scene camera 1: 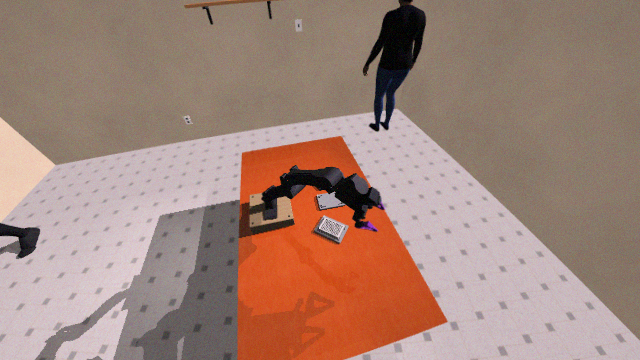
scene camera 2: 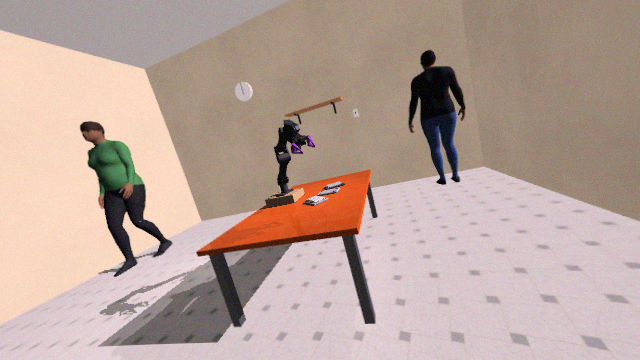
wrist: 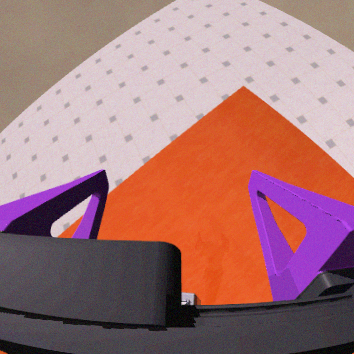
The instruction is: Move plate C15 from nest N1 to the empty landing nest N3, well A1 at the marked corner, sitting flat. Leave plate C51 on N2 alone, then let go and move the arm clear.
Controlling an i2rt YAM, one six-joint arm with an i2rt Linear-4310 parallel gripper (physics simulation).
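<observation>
A white well plate (scene camera 1: 331, 227) (scene camera 2: 316, 200) sits on a grey nest near the wooden base, nearest the camera in the scene camera 2 view. A flatter light-grey nest (scene camera 1: 327, 201) (scene camera 2: 330, 191) lies beside it, partly under the arm in the scene camera 1 view. A third grey item (scene camera 2: 335, 185) lies beyond, hidden by the arm in the scene camera 1 view. The plate and nest labels and the marked corner are too small to read. My gripper (scene camera 1: 379, 218) (scene camera 2: 307, 148) (wrist: 178, 177), with purple fingers, is open and empty, high above the table.
The arm stands on a wooden base block (scene camera 1: 272, 220) (scene camera 2: 285, 198) on the orange table (scene camera 1: 380, 300) (scene camera 2: 300, 225) (wrist: 200, 190). A person in black (scene camera 1: 400, 37) (scene camera 2: 435, 92) stands beyond the table. A person in green (scene camera 2: 112, 165) is at the left. A wall shelf (scene camera 1: 235, 3) (scene camera 2: 315, 106) hangs behind.
</observation>
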